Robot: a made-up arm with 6 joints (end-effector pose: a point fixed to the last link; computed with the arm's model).
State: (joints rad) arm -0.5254 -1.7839 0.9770 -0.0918 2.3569 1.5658
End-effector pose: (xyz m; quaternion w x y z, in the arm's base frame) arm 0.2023 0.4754 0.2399 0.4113 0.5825 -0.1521 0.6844
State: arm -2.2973 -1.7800 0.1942 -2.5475 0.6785 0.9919
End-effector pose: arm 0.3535 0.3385 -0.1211 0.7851 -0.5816 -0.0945 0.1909
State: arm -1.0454 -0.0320 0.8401 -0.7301 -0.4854 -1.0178
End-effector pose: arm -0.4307 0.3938 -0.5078 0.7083 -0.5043 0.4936 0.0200
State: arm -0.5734 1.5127 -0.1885 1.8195 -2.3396 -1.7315
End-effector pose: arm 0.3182 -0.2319 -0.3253 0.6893 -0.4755 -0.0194 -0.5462
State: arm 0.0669 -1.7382 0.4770 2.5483 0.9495 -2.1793
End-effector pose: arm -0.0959 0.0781 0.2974 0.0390 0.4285 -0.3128 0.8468
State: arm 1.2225 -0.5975 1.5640 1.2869 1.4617 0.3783
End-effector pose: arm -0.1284 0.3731 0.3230 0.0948 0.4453 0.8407 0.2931
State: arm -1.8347 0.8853 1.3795 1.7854 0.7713 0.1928
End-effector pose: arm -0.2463 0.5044 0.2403 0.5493 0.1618 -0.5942 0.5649
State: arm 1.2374 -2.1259 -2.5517 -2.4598 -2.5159 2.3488
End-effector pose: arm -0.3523 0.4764 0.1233 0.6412 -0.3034 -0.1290 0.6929
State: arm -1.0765 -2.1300 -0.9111 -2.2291 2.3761 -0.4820
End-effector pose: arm 0.1875 0.2089 0.1445 0.6341 -0.7261 0.2655 0.0135
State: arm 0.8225 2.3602 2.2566 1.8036 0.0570 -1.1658
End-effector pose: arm -0.3595 -0.0973 -0.4135 0.2444 -0.2059 0.7095 -0.6281
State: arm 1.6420 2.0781 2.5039 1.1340 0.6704 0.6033
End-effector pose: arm 0.3920 -0.0968 -0.2073 0.4735 0.6934 -0.0867 -0.5362
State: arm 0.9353 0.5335 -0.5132 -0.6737 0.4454 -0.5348
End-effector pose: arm 0.5556 0.0687 -0.5921 0.9231 -0.3552 0.1447 0.0261
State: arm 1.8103 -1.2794 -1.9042 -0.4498 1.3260 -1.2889
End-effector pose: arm -0.0084 0.5653 -0.4284 0.1721 -0.2515 -0.2528 0.9183
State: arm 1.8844 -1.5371 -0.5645 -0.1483 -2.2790 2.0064
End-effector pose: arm -0.0682 0.8311 0.2238 0.0913 0.9601 -0.2209 -0.1451
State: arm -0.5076 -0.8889 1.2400 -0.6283 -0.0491 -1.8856
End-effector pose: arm 0.2466 0.5637 -0.2247 0.8220 -0.5102 0.1802 -0.1778
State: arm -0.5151 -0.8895 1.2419 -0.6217 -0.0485 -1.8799
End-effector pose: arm 0.2468 0.5621 -0.2252 0.8220 -0.5086 0.1816 -0.1805
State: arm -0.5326 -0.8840 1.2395 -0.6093 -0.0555 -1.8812
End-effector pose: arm 0.2419 0.5580 -0.2309 0.8177 -0.5126 0.1898 -0.1807
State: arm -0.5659 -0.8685 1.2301 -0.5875 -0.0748 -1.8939
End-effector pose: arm 0.2283 0.5501 -0.2446 0.8058 -0.5251 0.2086 -0.1770
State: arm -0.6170 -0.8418 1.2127 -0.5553 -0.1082 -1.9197
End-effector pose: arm 0.2038 0.5380 -0.2657 0.7846 -0.5469 0.2389 -0.1681
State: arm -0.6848 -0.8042 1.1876 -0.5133 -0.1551 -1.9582
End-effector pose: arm 0.1671 0.5217 -0.2914 0.7527 -0.5766 0.2785 -0.1530
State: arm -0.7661 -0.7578 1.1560 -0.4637 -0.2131 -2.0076
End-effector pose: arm 0.1188 0.5022 -0.3169 0.7100 -0.6113 0.3241 -0.1312
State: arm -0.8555 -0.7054 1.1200 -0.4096 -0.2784 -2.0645
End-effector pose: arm 0.0615 0.4806 -0.3376 0.6581 -0.6472 0.3706 -0.1034
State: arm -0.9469 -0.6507 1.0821 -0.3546 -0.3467 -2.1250
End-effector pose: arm 0.0000 0.4586 -0.3501 0.6001 -0.6808 0.4139 -0.0714
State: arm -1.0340 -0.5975 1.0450 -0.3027 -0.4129 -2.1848
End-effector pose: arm -0.0602 0.4377 -0.3536 0.5406 -0.7095 0.4506 -0.0377
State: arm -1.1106 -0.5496 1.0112 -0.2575 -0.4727 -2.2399
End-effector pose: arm -0.1136 0.4195 -0.3498 0.4846 -0.7318 0.4792 -0.0053
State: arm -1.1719 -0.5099 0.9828 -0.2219 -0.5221 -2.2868
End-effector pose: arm -0.1567 0.4048 -0.3421 0.4368 -0.7479 0.4994 0.0228
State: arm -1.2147 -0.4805 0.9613 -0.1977 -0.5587 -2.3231
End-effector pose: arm -0.1874 0.3944 -0.3341 0.4006 -0.7584 0.5122 0.0447
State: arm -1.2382 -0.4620 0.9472 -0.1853 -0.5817 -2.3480
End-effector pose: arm -0.2058 0.3882 -0.3283 0.3774 -0.7645 0.5192 0.0594
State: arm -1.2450 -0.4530 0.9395 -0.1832 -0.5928 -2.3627
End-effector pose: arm -0.2139 0.3857 -0.3258 0.3659 -0.7676 0.5218 0.0678
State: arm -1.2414 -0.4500 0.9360 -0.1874 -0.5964 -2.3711
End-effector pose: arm -0.2156 0.3854 -0.3256 0.3618 -0.7691 0.5220 0.0721
